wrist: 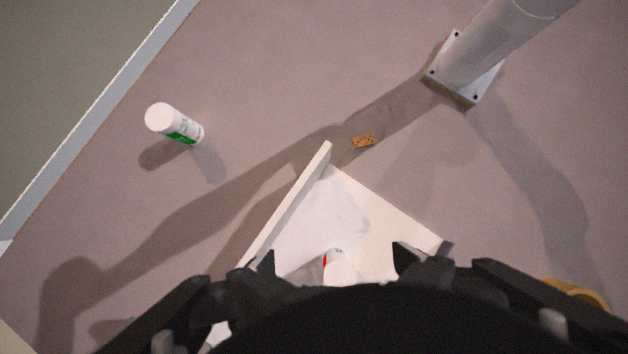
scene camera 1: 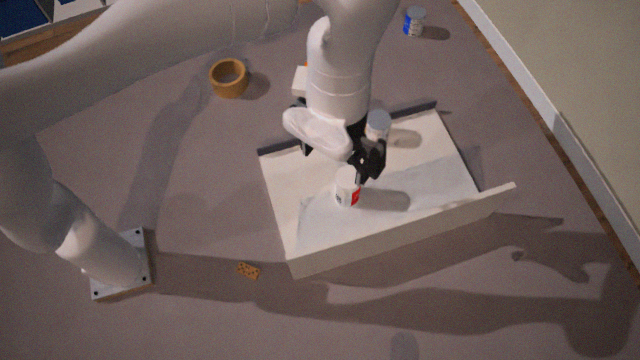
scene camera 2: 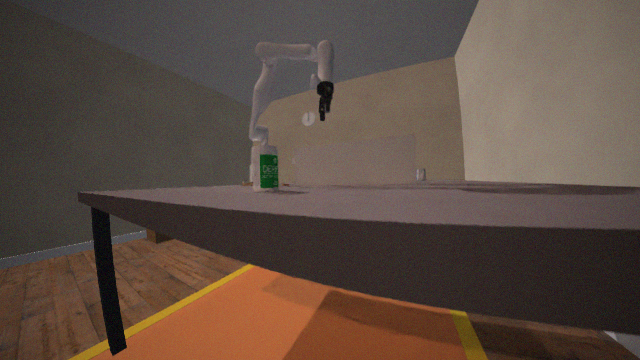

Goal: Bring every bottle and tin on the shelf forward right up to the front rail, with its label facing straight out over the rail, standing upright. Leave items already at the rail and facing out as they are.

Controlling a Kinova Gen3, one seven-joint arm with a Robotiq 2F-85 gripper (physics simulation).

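Frame: origin at the arm's base, x left, y back, z up, level; millimetres.
Where they show: gripper, fingertip midpoint: (wrist: pixel 333 259) (scene camera 1: pixel 333 166) (scene camera 2: pixel 324 116); arm's base at its link origin: (wrist: pixel 459 66) (scene camera 1: pixel 122 265).
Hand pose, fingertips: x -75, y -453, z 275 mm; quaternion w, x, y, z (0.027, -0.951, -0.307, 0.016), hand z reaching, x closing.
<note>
Things, the pixels of their top centre, and the offset from my fingertips. "spot": a spot on its surface instead.
- grey-lidded tin at its top centre: (scene camera 1: pixel 379 119) dz -215, dx +181, dy -182 mm
- shelf at a spot on its surface: (scene camera 1: pixel 280 185) (wrist: pixel 399 226) spot: dz -285, dx +138, dy +72 mm
- green-labelled white bottle at its top centre: (scene camera 2: pixel 265 147) (wrist: pixel 159 116) dz -199, dx -379, dy +2 mm
- blue-labelled tin at its top centre: (scene camera 1: pixel 416 12) dz -228, dx +482, dy -436 mm
- tape roll at its top centre: (scene camera 1: pixel 226 72) (wrist: pixel 584 316) dz -248, dx +476, dy +106 mm
- white box at its top centre: (scene camera 1: pixel 304 74) dz -270, dx +410, dy -80 mm
- orange dotted block at its top centre: (scene camera 1: pixel 247 270) (wrist: pixel 363 140) dz -290, dx -21, dy +197 mm
A white bottle (scene camera 1: pixel 346 189) (wrist: pixel 341 272) with a red label stands upright mid-shelf, apart from the front rail (scene camera 1: pixel 400 230) (wrist: pixel 295 200). The red part shows at its right side in scene view 1, turned away from straight over the rail. A grey-lidded tin (scene camera 1: pixel 378 125) stands upright near the back of the shelf (scene camera 1: pixel 280 185) (wrist: pixel 395 215); my gripper partly hides it and its label is unclear. My gripper (scene camera 1: pixel 332 165) (scene camera 2: pixel 323 119) (wrist: pixel 333 259) is open and empty, high over the shelf, with the white bottle showing between the fingertips in the wrist view.
A green-labelled white bottle (scene camera 2: pixel 268 171) (wrist: pixel 175 125) stands on the table beyond the rail. A blue-labelled tin (scene camera 1: pixel 414 21) stands behind the shelf. A tape roll (scene camera 1: pixel 228 90), a white box (scene camera 1: pixel 299 82) and an orange dotted block (scene camera 1: pixel 248 270) (wrist: pixel 363 141) lie around it.
</note>
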